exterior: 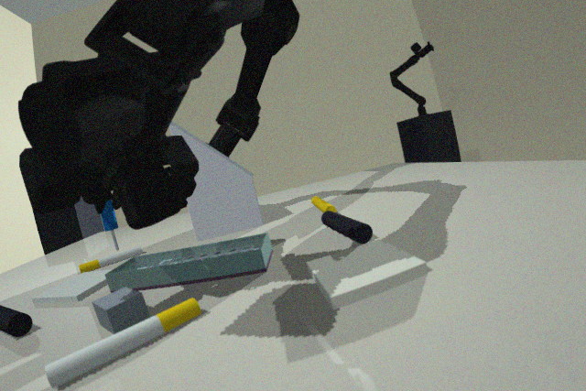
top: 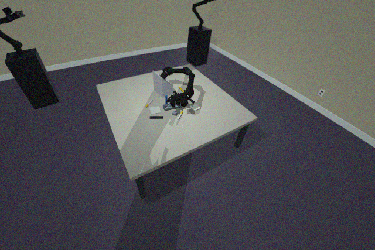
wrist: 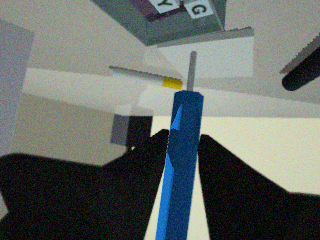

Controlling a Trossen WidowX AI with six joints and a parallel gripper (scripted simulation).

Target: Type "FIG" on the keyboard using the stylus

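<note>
The F key is 9 cm below my gripper tip, 7 cm to the left of it and 3 cm behind it. Also, from my gripper tip: grey cube 10 cm ahead, 9 cm below, 3 cm to the left; blue stylus 1 cm below.
</note>
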